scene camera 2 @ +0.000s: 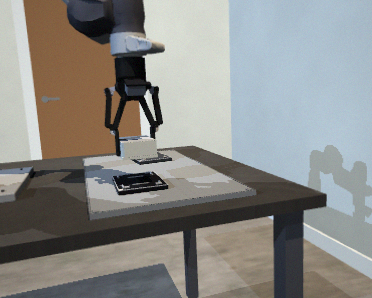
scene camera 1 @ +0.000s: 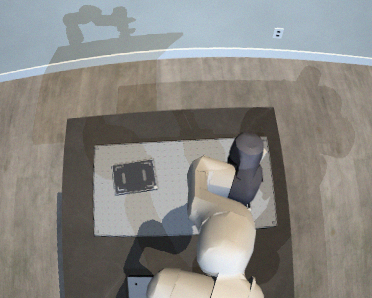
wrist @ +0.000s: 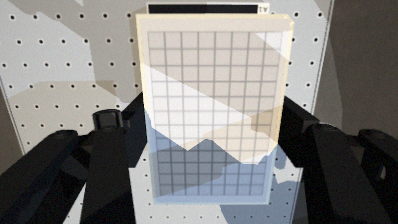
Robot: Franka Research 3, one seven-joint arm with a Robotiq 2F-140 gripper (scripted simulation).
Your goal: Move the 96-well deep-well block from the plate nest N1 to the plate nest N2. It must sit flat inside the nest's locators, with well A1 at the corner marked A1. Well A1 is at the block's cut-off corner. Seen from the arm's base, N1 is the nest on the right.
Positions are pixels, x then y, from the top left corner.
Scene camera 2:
gripper: 136,153
96-well deep-well block: 134,147
black plate nest: 127,180
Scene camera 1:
black plate nest: 133,171
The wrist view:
gripper: 209,104
96-well deep-well block: 213,86
